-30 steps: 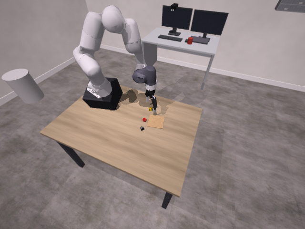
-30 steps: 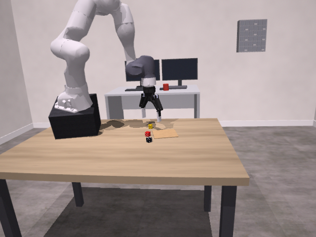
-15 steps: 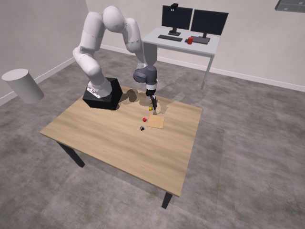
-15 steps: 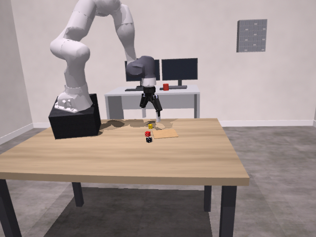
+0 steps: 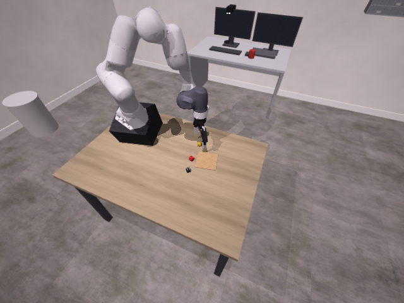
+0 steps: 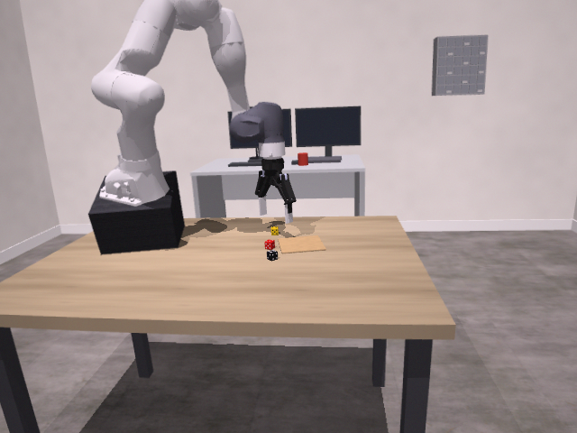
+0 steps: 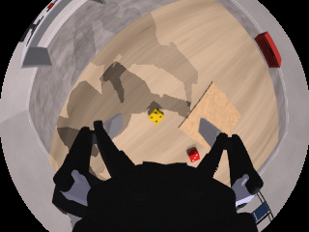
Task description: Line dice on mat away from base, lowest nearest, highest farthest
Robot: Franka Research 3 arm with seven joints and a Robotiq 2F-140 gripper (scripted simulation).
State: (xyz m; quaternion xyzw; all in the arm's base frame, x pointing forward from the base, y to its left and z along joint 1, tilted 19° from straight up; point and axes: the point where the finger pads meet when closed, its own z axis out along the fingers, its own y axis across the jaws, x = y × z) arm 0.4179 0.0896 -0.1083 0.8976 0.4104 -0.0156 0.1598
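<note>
The yellow die is 1 cm behind my hand, 1 cm to the left of it and 6 cm below it. Round my hand: black die: 3 cm ahead, 23 cm to the right, 6 cm below; red die: 14 cm to the right, 6 cm below; tan mat: 10 cm ahead, 10 cm to the right, 7 cm below.
</note>
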